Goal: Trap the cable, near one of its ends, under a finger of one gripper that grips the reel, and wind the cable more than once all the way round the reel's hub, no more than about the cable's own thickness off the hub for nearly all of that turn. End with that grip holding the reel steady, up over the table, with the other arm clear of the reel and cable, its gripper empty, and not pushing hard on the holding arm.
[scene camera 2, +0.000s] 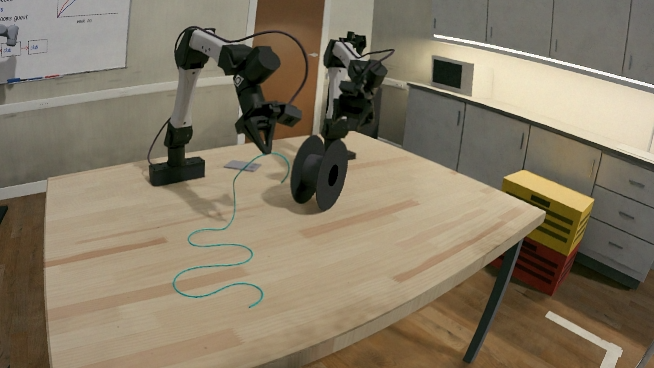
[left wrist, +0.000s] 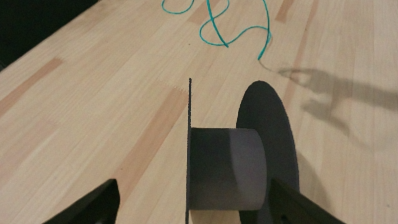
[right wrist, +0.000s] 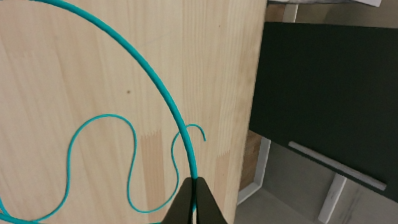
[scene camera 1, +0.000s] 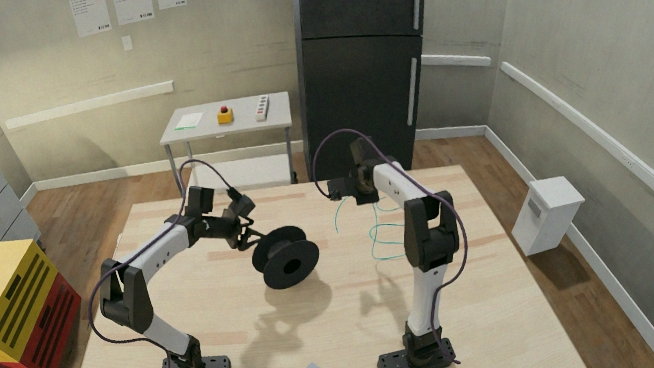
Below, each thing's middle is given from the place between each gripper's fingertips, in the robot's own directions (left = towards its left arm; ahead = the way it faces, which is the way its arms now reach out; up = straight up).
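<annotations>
My left hand [scene camera 1: 259,230] is 6 cm to the left of the black reel [scene camera 2: 324,173] and 13 cm above it. As for my right gripper [scene camera 2: 267,154], I find it 14 cm past the black reel, 23 cm to the right of it, and 12 cm above it.
</annotations>
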